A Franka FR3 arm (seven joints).
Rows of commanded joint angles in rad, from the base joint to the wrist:
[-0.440 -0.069 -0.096 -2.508 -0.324 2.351 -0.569]
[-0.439 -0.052 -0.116 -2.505 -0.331 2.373 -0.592]
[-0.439 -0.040 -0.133 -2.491 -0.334 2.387 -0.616]
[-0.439 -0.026 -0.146 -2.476 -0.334 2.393 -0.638]
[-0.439 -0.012 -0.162 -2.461 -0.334 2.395 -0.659]
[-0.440 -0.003 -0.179 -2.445 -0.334 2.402 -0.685]
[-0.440 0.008 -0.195 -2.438 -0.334 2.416 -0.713]
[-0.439 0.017 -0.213 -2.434 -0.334 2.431 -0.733]
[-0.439 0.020 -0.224 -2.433 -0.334 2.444 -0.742]
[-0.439 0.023 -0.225 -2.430 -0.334 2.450 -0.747]
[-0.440 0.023 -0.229 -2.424 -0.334 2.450 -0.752]
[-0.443 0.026 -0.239 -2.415 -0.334 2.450 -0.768]
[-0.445 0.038 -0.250 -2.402 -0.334 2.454 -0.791]
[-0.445 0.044 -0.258 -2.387 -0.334 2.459 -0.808]
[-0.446 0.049 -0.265 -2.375 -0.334 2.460 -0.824]
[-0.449 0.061 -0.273 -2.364 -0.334 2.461 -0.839]
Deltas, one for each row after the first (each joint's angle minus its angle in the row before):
[0.001 0.017 -0.020 0.003 -0.007 0.022 -0.023]
[0.000 0.012 -0.017 0.014 -0.003 0.014 -0.024]
[0.000 0.014 -0.013 0.015 0.000 0.006 -0.022]
[0.000 0.014 -0.016 0.015 0.000 0.002 -0.021]
[-0.001 0.009 -0.017 0.016 0.000 0.007 -0.026]
[0.000 0.011 -0.016 0.007 0.000 0.014 -0.028]
[0.001 0.009 -0.018 0.004 0.000 0.015 -0.020]
[0.000 0.003 -0.011 0.001 0.000 0.013 -0.009]
[0.000 0.003 -0.001 0.003 0.000 0.006 -0.005]
[-0.001 0.000 -0.004 0.006 0.000 0.000 -0.005]
[-0.003 0.003 -0.010 0.009 0.000 0.000 -0.016]
[-0.002 0.012 -0.011 0.013 0.000 0.004 -0.023]
[0.000 0.006 -0.008 0.015 0.000 0.005 -0.017]
[-0.001 0.005 -0.007 0.012 0.000 0.001 -0.016]
[-0.003 0.012 -0.008 0.011 0.000 0.001 -0.015]

